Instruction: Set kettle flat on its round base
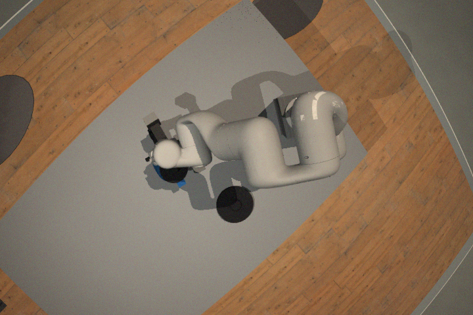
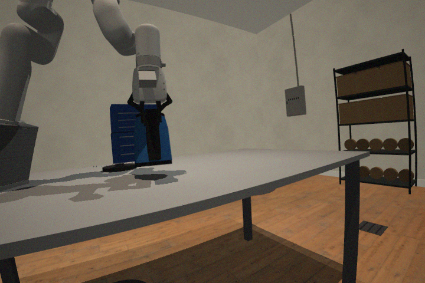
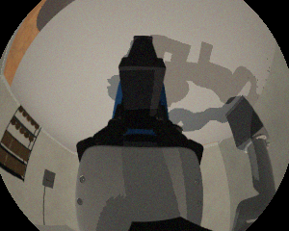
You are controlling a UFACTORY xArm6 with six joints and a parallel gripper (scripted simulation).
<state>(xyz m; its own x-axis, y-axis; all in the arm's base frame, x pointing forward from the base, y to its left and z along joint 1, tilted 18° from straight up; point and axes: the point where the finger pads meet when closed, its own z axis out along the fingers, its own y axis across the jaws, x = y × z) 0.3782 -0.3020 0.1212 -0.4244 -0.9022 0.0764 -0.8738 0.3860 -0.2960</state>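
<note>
Now: the blue kettle 50 mm below my hand, 30 mm to the left of it and 10 mm ahead of it. From my hand the other things lie so: round black base 370 mm to the left, 170 mm below, 20 mm ahead.
</note>
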